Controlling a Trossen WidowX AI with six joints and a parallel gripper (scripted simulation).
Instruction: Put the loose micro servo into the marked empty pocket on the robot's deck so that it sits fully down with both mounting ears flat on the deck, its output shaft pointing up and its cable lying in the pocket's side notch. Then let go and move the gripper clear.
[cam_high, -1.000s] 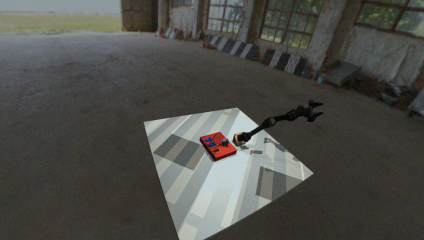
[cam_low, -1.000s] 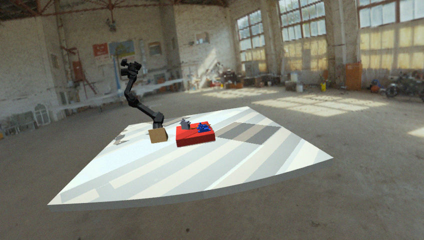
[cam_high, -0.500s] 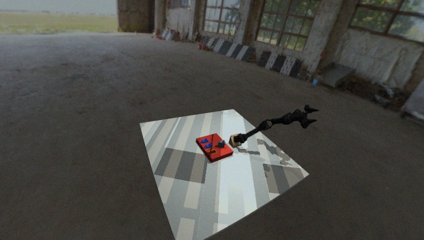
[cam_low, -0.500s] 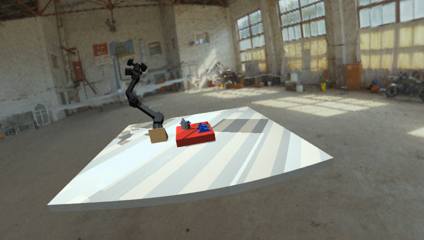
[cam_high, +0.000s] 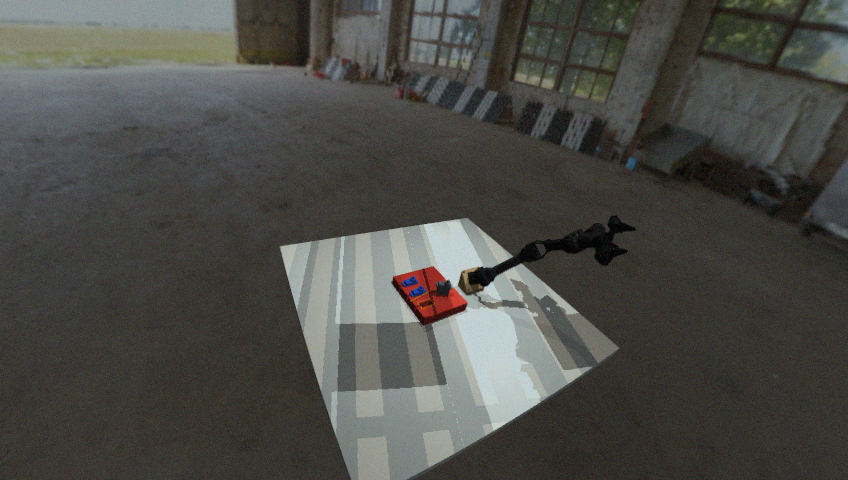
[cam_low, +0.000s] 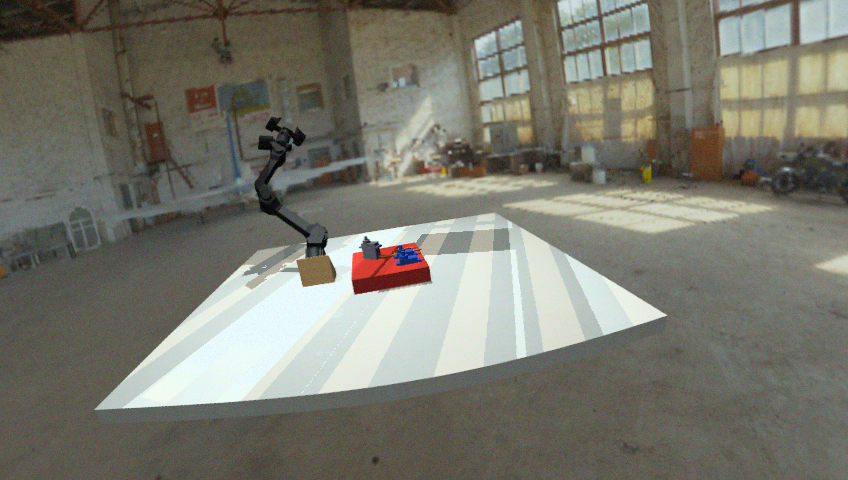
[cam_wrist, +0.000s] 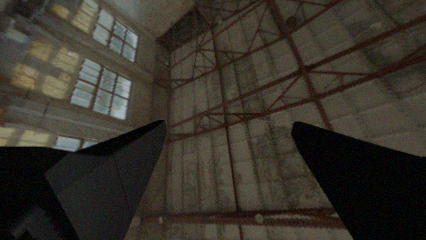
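My gripper tip is 38 cm short of the red deck, 53 cm to the left of it and 59 cm above it.
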